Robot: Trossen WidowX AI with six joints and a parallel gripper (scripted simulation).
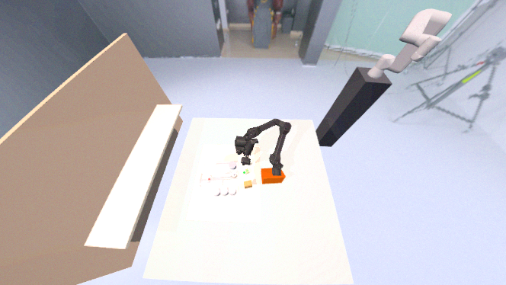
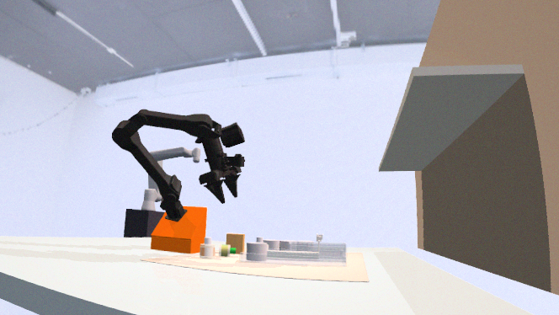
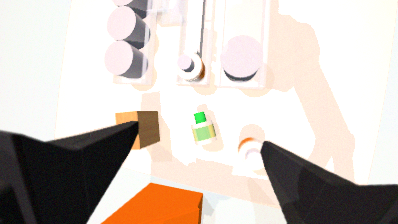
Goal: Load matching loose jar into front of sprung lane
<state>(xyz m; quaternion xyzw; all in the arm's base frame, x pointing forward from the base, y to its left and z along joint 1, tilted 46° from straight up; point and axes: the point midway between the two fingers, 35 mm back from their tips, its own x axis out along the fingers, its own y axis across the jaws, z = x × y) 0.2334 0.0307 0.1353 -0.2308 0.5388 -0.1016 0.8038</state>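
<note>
Right now the green-lidded jar is 10 mm behind my gripper tip, 30 mm to the left of it and 160 mm below it. Round my gripper tip: clear lane unit: 230 mm ahead, 110 mm to the left, 160 mm below; tan block: 40 mm behind, 140 mm to the left, 140 mm below; pusher post: 180 mm ahead, 110 mm to the left, 130 mm below.
</note>
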